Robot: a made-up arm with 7 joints.
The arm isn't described. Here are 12 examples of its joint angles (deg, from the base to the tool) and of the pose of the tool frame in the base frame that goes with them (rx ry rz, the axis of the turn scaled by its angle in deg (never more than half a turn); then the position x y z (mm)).
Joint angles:
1: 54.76 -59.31 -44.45 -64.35 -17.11 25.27 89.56
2: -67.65 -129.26 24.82 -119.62 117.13 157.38 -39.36
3: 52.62 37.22 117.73 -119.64 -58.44 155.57 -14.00
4: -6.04 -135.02 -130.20 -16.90 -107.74 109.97 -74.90
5: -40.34 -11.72 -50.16 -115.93 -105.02 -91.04 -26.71
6: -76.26 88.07 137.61 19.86 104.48 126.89 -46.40
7: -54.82 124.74 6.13 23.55 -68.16 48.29 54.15
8: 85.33 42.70 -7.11 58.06 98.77 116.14 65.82
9: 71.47 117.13 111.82 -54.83 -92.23 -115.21 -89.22
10: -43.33 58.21 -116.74 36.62 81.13 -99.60 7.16
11: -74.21 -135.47 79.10 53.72 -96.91 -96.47 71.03
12: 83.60 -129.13 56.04 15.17 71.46 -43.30 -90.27
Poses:
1: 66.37 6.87 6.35 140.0 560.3 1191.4
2: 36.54 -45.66 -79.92 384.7 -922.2 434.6
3: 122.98 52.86 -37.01 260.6 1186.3 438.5
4: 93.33 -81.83 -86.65 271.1 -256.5 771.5
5: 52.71 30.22 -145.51 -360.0 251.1 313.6
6: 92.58 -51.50 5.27 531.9 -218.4 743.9
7: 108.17 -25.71 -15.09 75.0 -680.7 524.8
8: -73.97 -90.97 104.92 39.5 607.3 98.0
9: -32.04 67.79 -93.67 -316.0 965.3 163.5
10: -22.07 -81.46 -69.47 -284.1 -550.9 819.2
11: 36.94 59.08 -43.38 366.2 -610.8 510.7
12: 47.45 77.70 107.62 -249.0 355.7 840.7
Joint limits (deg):
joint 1: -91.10..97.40
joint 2: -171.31..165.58
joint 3: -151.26..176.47
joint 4: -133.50..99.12
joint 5: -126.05..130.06
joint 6: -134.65..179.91
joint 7: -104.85..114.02
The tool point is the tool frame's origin. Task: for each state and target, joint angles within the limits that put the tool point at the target. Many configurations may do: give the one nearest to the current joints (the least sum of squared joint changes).
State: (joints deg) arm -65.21 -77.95 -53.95 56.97 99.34 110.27 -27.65
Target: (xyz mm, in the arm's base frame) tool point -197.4 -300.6 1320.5
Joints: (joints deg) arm -68.76 -110.45 -93.36 27.11 102.72 102.67 -23.83
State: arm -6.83 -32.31 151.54 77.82 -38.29 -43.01 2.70
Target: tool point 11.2 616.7 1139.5
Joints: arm 42.04 -14.07 153.25 73.51 -21.32 -81.39 -3.82
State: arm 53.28 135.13 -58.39 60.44 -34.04 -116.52 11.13
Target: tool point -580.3 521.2 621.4
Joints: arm 5.78 129.33 -48.23 57.20 -11.04 -122.75 17.79
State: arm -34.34 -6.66 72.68 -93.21 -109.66 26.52 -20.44
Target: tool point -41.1 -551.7 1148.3
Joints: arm -69.81 -17.48 72.62 -113.95 -114.00 58.50 -30.49
